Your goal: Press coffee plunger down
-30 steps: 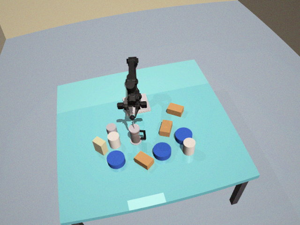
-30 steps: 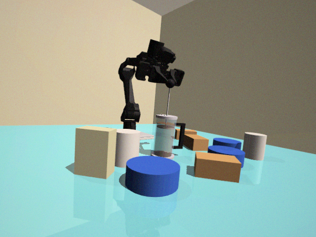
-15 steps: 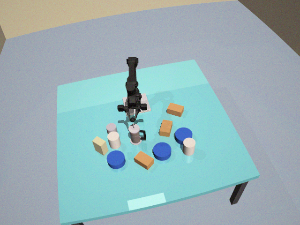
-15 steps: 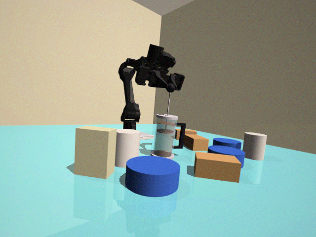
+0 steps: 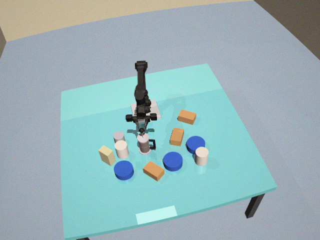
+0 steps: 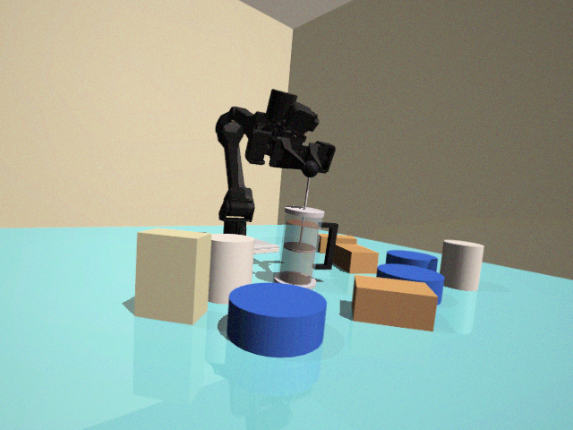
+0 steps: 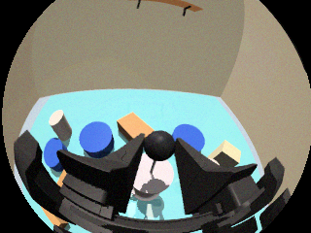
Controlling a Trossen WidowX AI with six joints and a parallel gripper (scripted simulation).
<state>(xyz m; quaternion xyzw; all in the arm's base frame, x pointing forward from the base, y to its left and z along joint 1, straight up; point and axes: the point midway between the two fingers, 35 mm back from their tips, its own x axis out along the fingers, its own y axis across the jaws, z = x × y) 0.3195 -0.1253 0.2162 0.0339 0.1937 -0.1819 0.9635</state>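
Right now the glass coffee press is 11 cm below my gripper tip, 2 cm to the left of it and 1 cm behind it. Round my gripper tip: beige block: 24 cm to the right, 17 cm below, 4 cm behind.
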